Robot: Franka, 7 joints.
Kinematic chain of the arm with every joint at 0, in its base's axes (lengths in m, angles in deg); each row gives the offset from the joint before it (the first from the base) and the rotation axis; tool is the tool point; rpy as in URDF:
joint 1: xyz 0 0 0.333 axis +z
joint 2: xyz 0 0 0 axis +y
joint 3: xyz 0 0 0.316 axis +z
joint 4: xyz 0.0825 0 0 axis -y
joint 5: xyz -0.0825 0 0.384 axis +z
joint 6: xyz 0 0 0 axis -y
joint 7: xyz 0.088 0 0 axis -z
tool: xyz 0 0 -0.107 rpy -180 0 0
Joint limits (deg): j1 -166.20..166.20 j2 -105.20..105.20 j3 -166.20..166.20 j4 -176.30..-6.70 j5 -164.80..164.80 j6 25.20..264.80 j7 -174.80..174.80
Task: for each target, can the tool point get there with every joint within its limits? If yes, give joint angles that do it. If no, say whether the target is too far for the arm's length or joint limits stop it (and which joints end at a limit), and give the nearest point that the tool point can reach.
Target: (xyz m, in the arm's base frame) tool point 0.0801 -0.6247 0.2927
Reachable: yes | joints 135.65 -28.85 140.70 -110.74 -69.87 133.49 21.13
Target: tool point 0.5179 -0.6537 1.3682
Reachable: no: too far | nearest point 0.3342 -0.4219 1.0011 | short by 0.471 m
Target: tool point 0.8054 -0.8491 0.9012
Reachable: no: too far | nearest point 0.5311 -0.5599 0.7077 | short by 0.443 m
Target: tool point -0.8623 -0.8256 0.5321
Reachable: no: too far | nearest point -0.6112 -0.5852 0.4741 | short by 0.352 m
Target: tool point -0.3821 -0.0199 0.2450
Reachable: yes | joints 88.33 52.52 81.92 -142.75 2.28 105.02 78.20
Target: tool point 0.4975 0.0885 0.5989
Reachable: yes | joints -87.84 3.92 85.02 -115.74 -71.04 227.22 81.05
